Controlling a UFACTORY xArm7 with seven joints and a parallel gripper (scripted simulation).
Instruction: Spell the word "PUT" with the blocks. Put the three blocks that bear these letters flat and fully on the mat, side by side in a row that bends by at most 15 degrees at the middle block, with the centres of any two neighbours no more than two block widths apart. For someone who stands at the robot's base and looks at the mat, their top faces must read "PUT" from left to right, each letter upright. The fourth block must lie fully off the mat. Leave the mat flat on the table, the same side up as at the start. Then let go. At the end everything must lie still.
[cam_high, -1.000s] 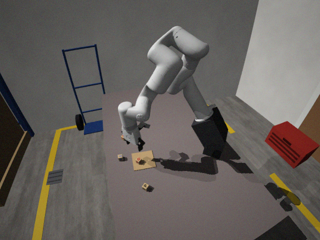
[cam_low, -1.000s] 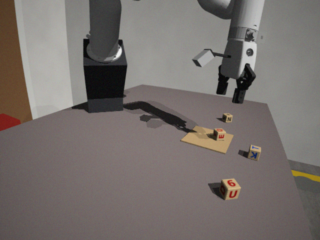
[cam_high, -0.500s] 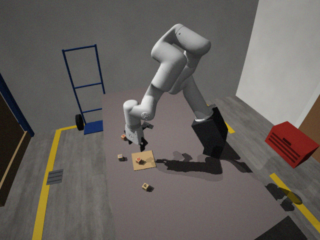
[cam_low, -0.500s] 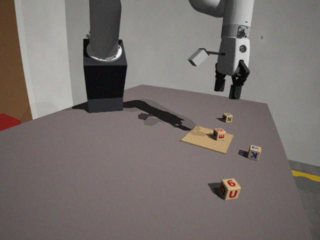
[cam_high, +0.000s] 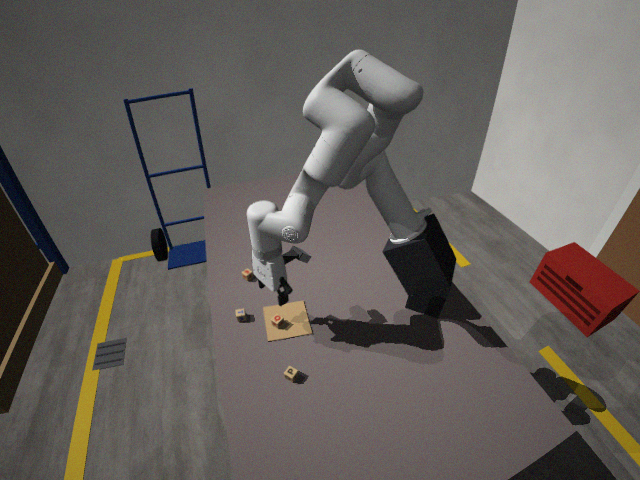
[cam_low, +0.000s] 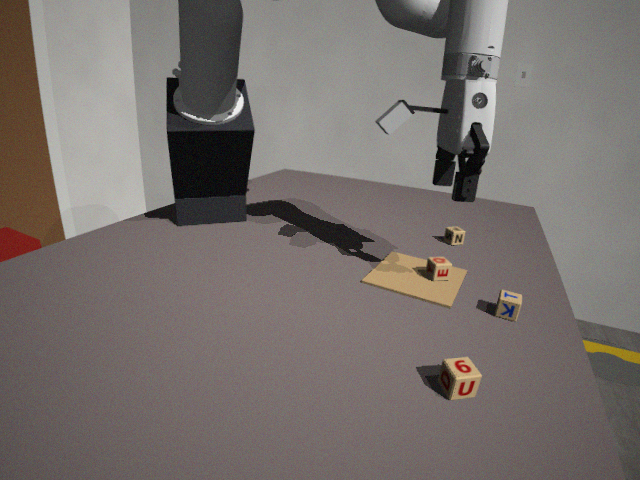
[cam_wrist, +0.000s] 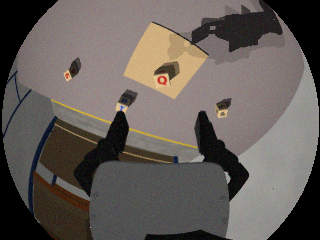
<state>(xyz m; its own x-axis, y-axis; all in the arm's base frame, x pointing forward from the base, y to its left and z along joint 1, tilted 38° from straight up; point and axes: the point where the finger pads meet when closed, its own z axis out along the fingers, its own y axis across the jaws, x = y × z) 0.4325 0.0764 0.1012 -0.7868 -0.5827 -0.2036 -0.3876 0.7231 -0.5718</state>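
Right now my hand is 15 cm above the tan mat, 3 cm past it and 1 cm to the left of it.
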